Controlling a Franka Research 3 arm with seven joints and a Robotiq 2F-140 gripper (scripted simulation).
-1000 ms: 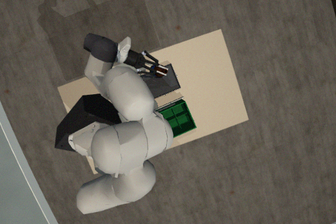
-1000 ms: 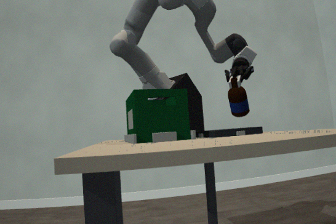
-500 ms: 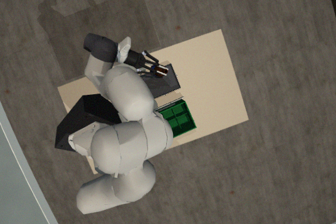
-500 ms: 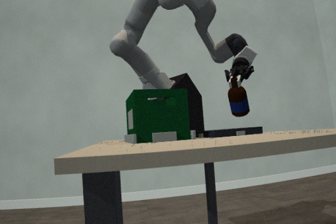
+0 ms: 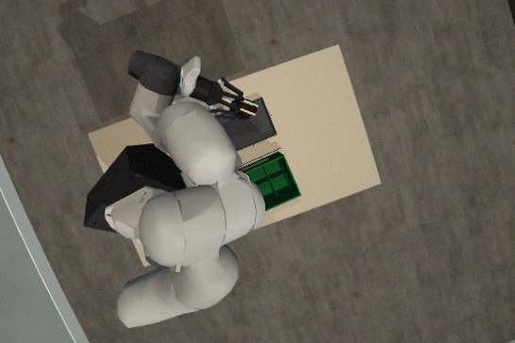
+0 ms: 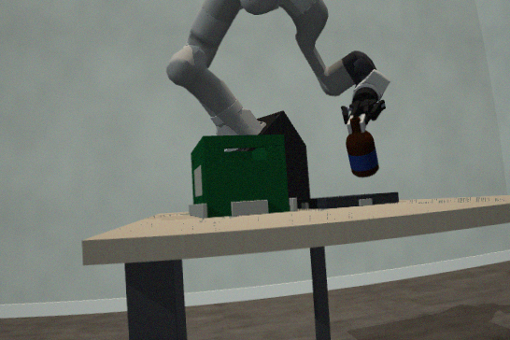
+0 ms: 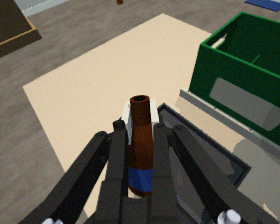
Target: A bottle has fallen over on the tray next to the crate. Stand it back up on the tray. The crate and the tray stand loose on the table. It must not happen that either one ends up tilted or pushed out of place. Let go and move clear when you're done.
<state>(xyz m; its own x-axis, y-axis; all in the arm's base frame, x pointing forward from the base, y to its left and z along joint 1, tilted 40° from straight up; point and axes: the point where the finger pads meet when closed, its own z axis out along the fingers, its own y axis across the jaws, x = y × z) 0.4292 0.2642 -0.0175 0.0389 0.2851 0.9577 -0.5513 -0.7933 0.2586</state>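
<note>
Now: the bottle 6 cm below my hand, 1 cm to the left of it and 1 cm behind it. The rest, counted from my hand: dark grey tray 20 cm below, 5 cm to the right, 3 cm behind; then green crate 33 cm to the right, 13 cm below, 5 cm behind.
</note>
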